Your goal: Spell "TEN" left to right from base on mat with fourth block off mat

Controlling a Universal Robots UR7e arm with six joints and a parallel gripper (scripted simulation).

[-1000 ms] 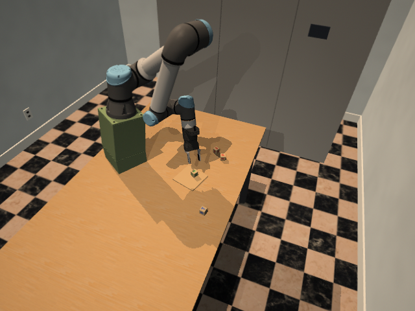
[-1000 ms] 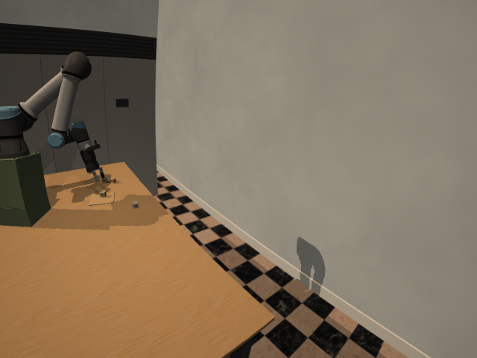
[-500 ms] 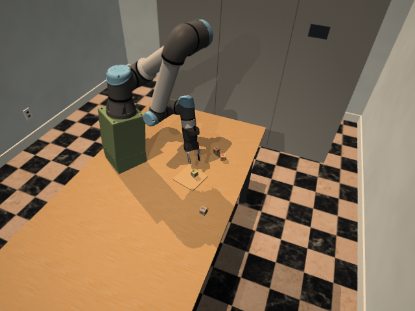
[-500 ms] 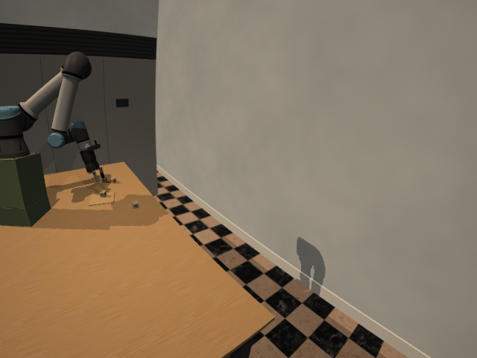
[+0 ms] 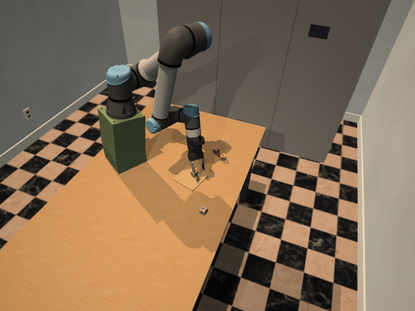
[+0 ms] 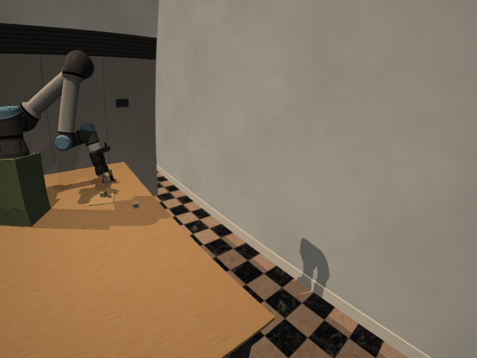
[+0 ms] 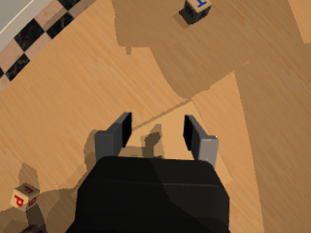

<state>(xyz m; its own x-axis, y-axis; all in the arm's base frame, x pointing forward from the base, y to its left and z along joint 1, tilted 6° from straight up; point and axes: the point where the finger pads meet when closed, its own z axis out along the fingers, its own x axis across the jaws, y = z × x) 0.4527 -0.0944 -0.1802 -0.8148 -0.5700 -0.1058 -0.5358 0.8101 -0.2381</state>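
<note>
Right now the mat is 11 cm below my hand, 5 cm behind it and 3 cm to the left of it.
</note>
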